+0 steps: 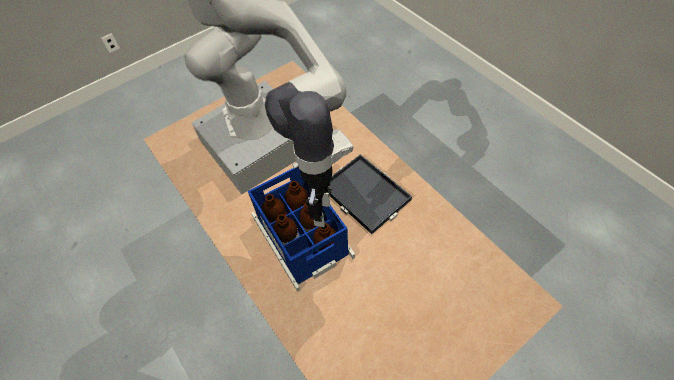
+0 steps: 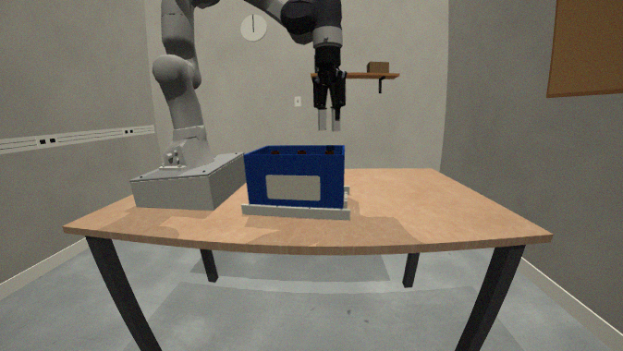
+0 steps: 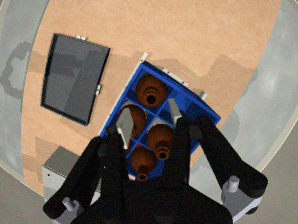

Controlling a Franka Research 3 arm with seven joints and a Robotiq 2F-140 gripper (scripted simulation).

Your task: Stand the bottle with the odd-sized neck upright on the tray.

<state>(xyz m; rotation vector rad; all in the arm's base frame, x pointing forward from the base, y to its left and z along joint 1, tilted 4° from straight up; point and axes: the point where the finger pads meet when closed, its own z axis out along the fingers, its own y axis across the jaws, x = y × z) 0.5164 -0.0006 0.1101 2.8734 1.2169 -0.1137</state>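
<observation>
Now: the blue crate 9 cm behind my hand, 4 cm to the right of it and 17 cm below it. Round my hand: bottle (17 cm behind, 9 cm to the right, 17 cm below); dark grey tray (12 cm behind, 22 cm to the left, 25 cm below).
</observation>
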